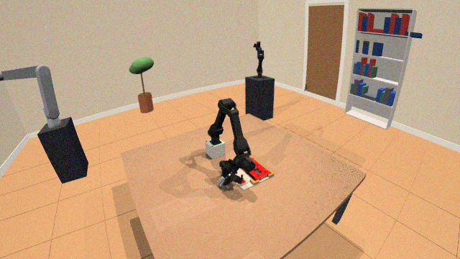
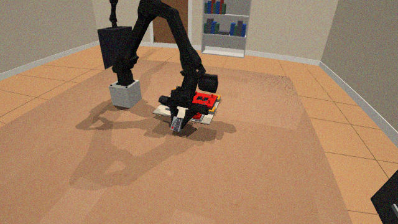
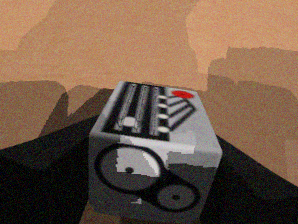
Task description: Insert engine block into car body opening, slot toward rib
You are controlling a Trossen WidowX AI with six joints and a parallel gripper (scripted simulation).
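The grey engine block lies 1 cm to the left of my gripper tip, 1 cm ahead of it and 1 cm above it.
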